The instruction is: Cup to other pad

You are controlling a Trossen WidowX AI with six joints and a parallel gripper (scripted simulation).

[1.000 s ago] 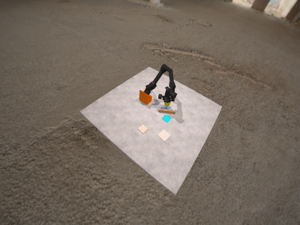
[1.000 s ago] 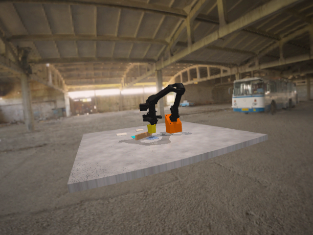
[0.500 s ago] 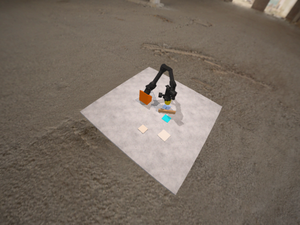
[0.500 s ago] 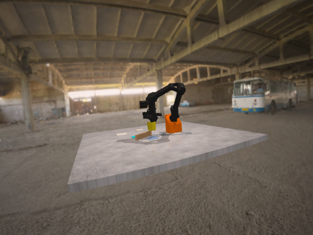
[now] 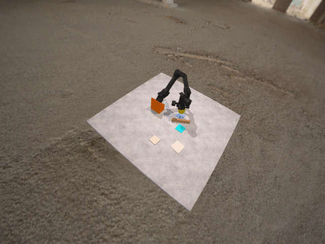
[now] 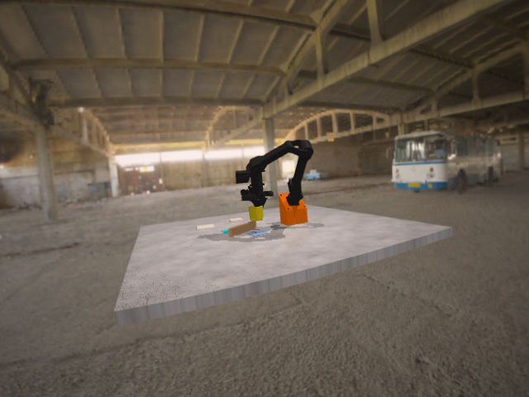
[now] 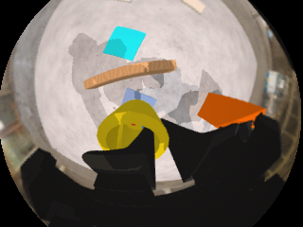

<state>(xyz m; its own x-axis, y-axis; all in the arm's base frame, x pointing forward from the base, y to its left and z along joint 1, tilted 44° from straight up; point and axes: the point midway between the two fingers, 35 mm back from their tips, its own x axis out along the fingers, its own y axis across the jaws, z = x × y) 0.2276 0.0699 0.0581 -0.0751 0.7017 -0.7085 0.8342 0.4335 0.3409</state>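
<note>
The bright cyan pad is 13 cm ahead of my gripper tip, 12 cm to the right of it and 11 cm below it. The rest, counted from my gripper tip: yellow cup 2 cm ahead, 2 cm to the left; then pale blue pad 3 cm ahead, 2 cm to the left, 11 cm below; then wooden bar 8 cm ahead, 5 cm to the right, 9 cm below.
</note>
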